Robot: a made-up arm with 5 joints.
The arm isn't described. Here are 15 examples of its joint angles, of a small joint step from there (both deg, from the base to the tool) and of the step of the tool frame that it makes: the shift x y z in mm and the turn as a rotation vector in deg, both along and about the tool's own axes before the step.
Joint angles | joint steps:
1: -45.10 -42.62 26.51 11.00 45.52 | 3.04 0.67 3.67 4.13 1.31
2: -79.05 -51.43 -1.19 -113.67 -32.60 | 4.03 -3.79 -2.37 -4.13 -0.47
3: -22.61 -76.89 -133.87 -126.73 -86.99 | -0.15 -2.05 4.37 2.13 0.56
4: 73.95 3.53 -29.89 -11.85 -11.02 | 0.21 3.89 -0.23 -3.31 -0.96
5: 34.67 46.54 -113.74 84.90 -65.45 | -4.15 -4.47 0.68 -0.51 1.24
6: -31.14 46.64 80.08 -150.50 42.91 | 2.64 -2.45 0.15 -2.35 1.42
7: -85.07 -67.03 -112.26 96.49 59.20 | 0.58 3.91 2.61 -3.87 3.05
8: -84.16 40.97 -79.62 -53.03 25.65 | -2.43 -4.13 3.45 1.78 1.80
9: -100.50 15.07 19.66 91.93 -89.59 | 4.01 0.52 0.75 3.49 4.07
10: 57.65 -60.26 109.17 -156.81 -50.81 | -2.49 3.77 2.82 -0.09 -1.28
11: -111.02 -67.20 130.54 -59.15 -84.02 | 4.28 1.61 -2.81 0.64 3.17
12: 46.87 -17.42 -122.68 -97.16 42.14 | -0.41 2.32 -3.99 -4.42 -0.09
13: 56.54 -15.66 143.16 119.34 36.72 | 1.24 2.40 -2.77 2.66 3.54
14: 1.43 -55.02 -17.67 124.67 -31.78 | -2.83 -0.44 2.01 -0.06 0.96
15: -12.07 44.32 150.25 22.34 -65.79 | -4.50 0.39 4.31 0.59 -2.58
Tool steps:
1: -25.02 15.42 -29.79 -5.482 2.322 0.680
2: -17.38 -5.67 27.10 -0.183 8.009 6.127
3: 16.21 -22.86 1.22 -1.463 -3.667 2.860
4: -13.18 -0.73 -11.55 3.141 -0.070 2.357
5: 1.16 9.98 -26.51 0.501 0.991 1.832
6: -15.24 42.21 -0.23 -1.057 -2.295 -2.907
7: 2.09 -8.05 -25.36 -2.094 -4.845 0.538
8: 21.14 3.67 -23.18 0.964 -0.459 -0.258
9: 29.59 -36.05 24.60 -0.358 -7.940 -5.280
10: -21.19 -32.63 -10.79 -3.192 1.452 5.472
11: -7.67 6.96 11.28 0.957 -4.685 -4.610
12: 0.79 2.00 26.98 -1.883 0.603 4.752
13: 11.25 -2.02 26.89 -0.425 -2.328 -4.167
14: 27.36 2.62 3.39 -0.740 -1.201 -2.985
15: -3.52 10.34 -24.04 -0.698 2.316 -2.888
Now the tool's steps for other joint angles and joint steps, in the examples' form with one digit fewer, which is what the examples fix.
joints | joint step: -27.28 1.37 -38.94 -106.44 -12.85 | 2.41 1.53 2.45 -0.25 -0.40
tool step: 7.2 12.9 -19.7 3.80 -1.20 1.62
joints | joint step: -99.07 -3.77 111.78 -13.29 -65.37 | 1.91 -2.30 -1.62 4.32 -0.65
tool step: -5.1 -19.5 7.6 6.04 -3.87 -2.77
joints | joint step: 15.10 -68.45 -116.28 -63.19 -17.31 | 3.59 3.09 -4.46 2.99 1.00
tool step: 8.4 11.9 21.3 -2.13 -4.87 -5.30
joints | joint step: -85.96 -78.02 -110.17 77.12 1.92 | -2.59 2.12 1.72 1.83 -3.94
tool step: 32.2 -21.1 -6.7 -0.92 0.77 -3.54
